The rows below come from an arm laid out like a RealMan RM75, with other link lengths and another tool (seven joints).
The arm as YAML. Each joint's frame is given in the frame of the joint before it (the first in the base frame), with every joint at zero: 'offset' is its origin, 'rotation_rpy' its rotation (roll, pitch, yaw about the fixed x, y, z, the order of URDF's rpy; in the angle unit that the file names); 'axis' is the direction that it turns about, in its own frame. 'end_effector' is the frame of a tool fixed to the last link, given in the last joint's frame.
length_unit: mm
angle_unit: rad
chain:
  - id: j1
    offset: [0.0, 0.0, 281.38]
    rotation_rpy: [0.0, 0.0, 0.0]
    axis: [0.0, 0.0, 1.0]
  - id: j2
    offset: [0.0, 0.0, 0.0]
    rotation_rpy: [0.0, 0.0, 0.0]
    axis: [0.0, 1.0, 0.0]
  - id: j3
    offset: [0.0, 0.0, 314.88]
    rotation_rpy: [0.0, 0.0, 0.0]
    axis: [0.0, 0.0, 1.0]
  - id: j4
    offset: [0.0, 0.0, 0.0]
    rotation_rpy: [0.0, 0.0, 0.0]
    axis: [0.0, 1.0, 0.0]
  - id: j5
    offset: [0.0, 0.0, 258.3]
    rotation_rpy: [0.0, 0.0, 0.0]
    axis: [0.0, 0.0, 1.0]
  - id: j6
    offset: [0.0, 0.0, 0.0]
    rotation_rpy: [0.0, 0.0, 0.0]
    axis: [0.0, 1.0, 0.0]
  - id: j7
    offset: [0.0, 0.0, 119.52]
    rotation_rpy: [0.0, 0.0, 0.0]
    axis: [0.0, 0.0, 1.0]
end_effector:
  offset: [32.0, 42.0, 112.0]
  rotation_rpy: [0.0, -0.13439, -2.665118]
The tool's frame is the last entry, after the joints.
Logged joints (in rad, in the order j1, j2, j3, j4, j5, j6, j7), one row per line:
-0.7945, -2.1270, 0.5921, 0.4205, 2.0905, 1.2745, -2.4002
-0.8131, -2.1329, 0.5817, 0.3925, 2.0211, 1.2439, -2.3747
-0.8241, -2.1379, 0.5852, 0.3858, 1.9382, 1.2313, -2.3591
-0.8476, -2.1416, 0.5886, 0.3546, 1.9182, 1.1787, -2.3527
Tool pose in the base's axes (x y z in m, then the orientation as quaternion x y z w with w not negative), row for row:
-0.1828, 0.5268, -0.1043, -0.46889, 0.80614, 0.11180, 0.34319
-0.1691, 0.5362, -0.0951, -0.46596, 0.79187, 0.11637, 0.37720
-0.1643, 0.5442, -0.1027, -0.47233, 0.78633, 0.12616, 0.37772
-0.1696, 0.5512, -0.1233, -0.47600, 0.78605, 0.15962, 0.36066
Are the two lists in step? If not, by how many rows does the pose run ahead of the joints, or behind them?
The pose runs 1 row ahead of the joints: the pose in row i belongs to the joints in row i + 1.
